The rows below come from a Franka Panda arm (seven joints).
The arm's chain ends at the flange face. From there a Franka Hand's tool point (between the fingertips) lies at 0.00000 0.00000 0.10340 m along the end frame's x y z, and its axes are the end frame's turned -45 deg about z.
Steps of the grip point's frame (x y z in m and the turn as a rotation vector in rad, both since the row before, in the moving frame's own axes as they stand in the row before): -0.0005 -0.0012 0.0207 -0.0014 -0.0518 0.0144; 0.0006 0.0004 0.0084 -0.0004 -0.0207 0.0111; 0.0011 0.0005 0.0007 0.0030 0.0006 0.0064; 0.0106 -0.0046 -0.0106 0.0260 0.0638 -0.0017; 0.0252 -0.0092 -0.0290 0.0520 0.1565 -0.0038; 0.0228 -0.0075 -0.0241 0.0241 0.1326 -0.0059
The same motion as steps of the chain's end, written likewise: 0.0025 -0.0044 0.0208 -0.0376 -0.0356 0.0144; 0.0022 -0.0017 0.0084 -0.0149 -0.0144 0.0111; 0.0013 -0.0002 0.0007 0.0025 -0.0017 0.0064; 0.0015 -0.0042 -0.0104 0.0635 0.0267 -0.0017; 0.0037 -0.0091 -0.0276 0.1474 0.0739 -0.0038; 0.0029 -0.0100 -0.0232 0.1108 0.0767 -0.0059
